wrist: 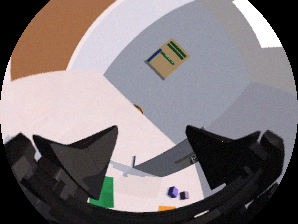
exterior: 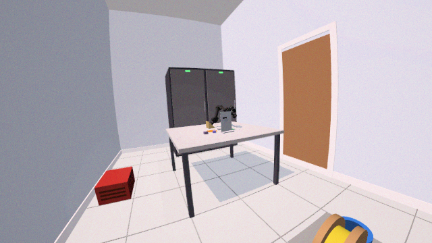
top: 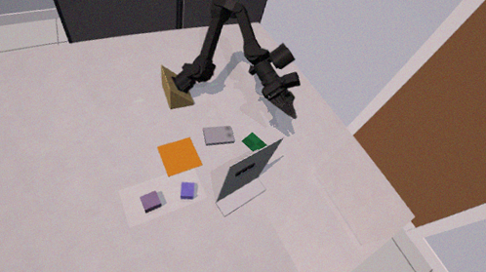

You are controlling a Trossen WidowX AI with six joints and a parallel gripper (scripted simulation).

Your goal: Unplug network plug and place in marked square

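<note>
Right now my gripper tip is 6 cm short of the network plug, 20 cm to the left of it and 3 cm above it. From my gripper tip the other things lie so: grey square 14 cm behind, 15 cm to the right, 20 cm below; green square 5 cm behind, 4 cm to the right, 21 cm below; upright panel 8 cm ahead, 21 cm to the right, 9 cm below.
</note>
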